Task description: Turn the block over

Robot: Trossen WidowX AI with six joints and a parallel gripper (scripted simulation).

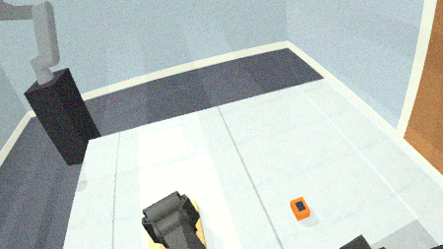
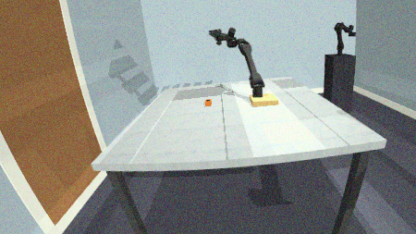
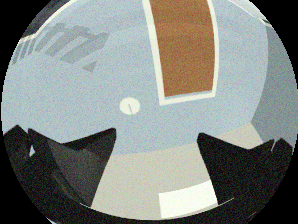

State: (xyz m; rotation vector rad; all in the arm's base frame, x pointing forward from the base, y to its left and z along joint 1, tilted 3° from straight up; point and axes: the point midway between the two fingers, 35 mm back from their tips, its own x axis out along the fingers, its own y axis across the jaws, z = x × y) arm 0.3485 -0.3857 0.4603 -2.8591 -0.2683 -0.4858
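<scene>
Right now my gripper tip is 10 mm past the orange block, 420 mm to the right of it and 480 mm above it.
</scene>
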